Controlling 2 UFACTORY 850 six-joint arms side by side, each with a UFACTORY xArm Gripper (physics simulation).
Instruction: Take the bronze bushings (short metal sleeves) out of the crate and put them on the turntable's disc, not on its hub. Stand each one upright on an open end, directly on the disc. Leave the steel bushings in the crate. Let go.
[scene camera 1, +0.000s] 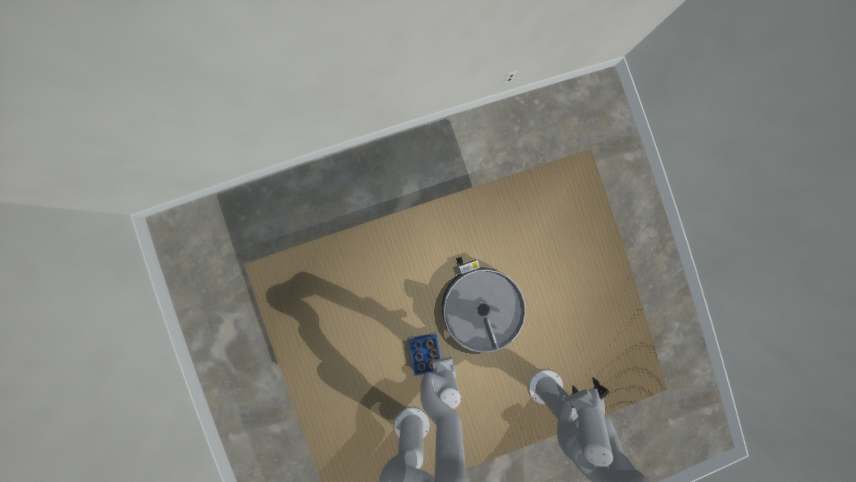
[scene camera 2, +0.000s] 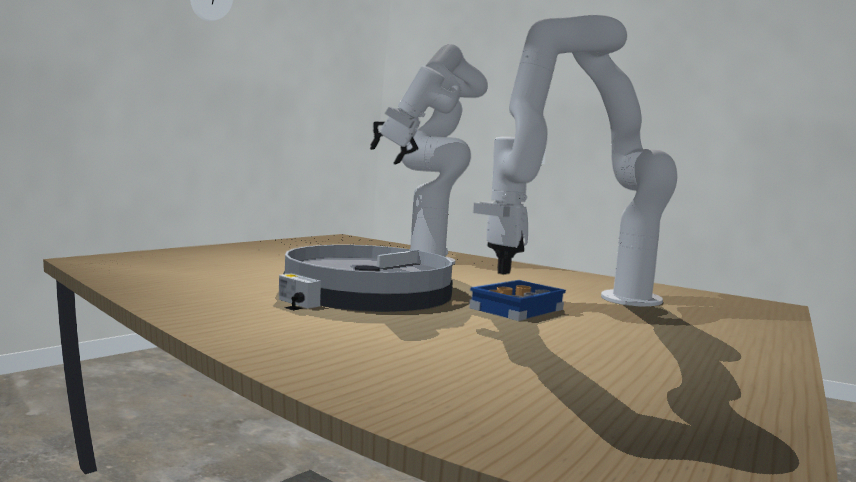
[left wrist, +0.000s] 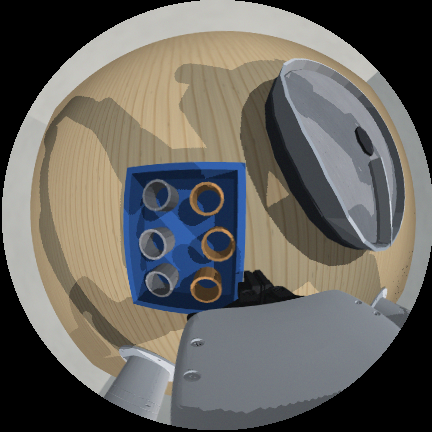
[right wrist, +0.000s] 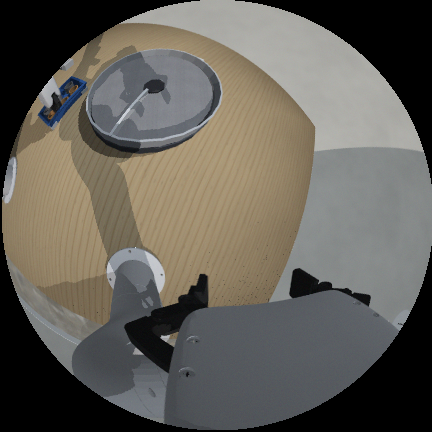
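Three bronze bushings (left wrist: 218, 230) (scene camera 2: 522, 288) stand upright in the right-hand column of the blue crate (left wrist: 241, 200) (scene camera 2: 491, 304) in the left wrist view. Three steel bushings (left wrist: 171, 199) stand in the column to their left. My left gripper (scene camera 2: 504, 271) (left wrist: 250, 282) points down, shut and empty, a little above the crate by its rim near the nearest bronze bushing; its body hides its fingertips in scene camera 1. The turntable's disc (scene camera 1: 504, 299) (left wrist: 340, 160) (right wrist: 185, 102) bears no bushings. Its dark hub (scene camera 1: 483, 309) (left wrist: 364, 141) is central. My right gripper (scene camera 2: 385, 154) (right wrist: 251, 286) is open and empty, high up, away from the crate.
A raised grey rim (scene camera 2: 371, 279) surrounds the disc. A thin upright divider (scene camera 1: 491, 332) (scene camera 2: 399, 258) (left wrist: 380, 200) runs from near the hub to the rim. A control box (scene camera 1: 469, 266) (scene camera 2: 302, 291) with a black knob adjoins the turntable's side. Both arms' bases stand on the wooden table (scene camera 2: 419, 383).
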